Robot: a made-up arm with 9 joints. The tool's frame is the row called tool. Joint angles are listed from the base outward. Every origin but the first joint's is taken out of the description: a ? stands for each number. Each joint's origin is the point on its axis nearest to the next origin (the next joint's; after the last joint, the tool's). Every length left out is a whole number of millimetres.
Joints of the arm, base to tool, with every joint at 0 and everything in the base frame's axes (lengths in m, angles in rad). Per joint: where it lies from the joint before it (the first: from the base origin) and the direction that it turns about. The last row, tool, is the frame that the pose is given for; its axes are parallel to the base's.
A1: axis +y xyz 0 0.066 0.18
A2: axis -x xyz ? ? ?
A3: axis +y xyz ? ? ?
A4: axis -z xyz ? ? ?
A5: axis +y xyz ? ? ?
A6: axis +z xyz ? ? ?
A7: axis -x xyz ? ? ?
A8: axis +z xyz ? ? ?
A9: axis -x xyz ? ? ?
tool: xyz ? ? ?
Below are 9 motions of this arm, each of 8 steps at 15 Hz.
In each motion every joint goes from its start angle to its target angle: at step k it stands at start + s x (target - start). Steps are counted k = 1, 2, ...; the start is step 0. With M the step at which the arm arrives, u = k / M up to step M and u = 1 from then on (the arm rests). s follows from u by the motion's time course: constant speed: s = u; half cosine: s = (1 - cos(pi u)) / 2; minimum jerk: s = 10 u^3 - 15 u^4 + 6 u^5.
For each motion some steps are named. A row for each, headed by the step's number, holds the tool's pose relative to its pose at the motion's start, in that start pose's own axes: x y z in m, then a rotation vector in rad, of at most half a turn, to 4 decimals.
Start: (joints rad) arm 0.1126 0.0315 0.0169 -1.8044 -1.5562 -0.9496 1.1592 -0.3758 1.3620
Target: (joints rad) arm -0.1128 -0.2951 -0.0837 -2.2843 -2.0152 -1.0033 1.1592 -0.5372 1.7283
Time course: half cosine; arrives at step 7
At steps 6, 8:
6: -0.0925 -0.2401 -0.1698 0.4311 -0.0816 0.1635
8: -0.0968 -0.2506 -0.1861 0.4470 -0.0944 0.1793

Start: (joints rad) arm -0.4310 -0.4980 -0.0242 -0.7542 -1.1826 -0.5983 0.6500 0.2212 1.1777
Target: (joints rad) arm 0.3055 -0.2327 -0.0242 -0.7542 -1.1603 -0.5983 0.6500 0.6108 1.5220
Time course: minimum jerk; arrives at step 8
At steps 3, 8:
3: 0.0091 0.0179 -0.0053 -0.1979 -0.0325 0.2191
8: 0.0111 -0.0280 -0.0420 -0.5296 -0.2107 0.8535

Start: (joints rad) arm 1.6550 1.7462 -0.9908 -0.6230 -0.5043 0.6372 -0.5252 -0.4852 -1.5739
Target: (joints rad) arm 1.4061 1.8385 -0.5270 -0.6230 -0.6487 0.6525 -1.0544 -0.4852 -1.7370
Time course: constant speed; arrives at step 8
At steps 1, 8:
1: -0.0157 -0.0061 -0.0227 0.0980 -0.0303 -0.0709
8: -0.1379 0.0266 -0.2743 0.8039 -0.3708 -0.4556

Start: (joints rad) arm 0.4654 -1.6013 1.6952 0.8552 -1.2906 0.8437 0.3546 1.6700 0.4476
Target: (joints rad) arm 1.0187 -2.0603 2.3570 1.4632 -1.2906 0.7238 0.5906 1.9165 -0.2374
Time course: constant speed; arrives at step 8
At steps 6, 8:
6: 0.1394 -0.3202 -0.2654 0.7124 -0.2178 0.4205
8: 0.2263 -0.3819 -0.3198 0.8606 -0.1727 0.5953

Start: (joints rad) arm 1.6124 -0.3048 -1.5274 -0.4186 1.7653 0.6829 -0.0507 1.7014 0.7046
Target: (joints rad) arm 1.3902 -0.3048 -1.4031 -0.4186 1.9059 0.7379 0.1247 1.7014 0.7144
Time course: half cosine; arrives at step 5
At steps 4, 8:
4: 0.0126 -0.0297 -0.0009 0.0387 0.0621 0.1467
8: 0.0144 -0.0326 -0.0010 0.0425 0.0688 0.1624

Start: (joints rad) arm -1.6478 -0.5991 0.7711 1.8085 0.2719 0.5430 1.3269 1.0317 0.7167
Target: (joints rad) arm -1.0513 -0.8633 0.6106 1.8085 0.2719 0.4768 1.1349 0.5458 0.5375
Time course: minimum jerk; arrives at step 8
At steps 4, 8:
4: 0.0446 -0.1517 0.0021 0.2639 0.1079 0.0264
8: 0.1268 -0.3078 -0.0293 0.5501 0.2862 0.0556

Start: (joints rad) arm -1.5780 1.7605 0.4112 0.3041 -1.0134 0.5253 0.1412 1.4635 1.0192
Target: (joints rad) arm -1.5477 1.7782 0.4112 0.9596 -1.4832 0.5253 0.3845 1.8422 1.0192
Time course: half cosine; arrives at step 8
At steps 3, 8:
3: 0.0707 -0.0250 0.0097 -0.0397 0.1368 0.2699
8: 0.2306 -0.0639 -0.0206 0.0306 0.4140 0.9340

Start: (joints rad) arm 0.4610 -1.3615 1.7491 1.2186 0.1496 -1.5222 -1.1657 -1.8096 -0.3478
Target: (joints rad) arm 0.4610 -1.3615 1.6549 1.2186 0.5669 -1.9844 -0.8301 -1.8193 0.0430
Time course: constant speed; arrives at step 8
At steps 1, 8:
1: -0.0412 -0.0093 -0.0455 0.0171 -0.0835 -0.0090
8: -0.1948 0.0254 -0.4252 0.1447 -0.6437 -0.1550

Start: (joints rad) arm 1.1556 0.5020 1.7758 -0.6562 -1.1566 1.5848 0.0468 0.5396 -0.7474
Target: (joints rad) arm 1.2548 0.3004 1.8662 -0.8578 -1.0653 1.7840 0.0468 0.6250 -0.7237
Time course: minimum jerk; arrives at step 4
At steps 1, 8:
1: 0.0096 -0.0377 -0.0094 0.0009 -0.0092 0.0631
8: 0.1591 -0.3093 -0.0789 -0.0536 -0.1057 0.6039

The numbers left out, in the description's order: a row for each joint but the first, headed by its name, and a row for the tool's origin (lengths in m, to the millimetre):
A2: 0.061 0 0.133
A3: 0 -0.101 -0.174
A4: 0.02 0 0.281
A5: 0.046 0.076 0
A6: 0.026 0 -0.096
A7: -0.3 -0.074 0
A8: 0 0.098 -0.034
A9: -0.265 -0.071 0
tool: 0 -0.11 0.377

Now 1 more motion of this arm.
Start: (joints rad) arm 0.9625 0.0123 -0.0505 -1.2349 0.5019 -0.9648 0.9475 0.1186 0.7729
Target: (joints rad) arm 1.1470 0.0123 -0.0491 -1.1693 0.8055 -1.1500 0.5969 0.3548 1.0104
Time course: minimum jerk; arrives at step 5
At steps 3, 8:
3: 0.0305 -0.1491 -0.0060 -0.0308 -0.0680 0.3330
8: 0.0528 -0.2076 -0.0089 -0.0464 -0.1080 0.4656

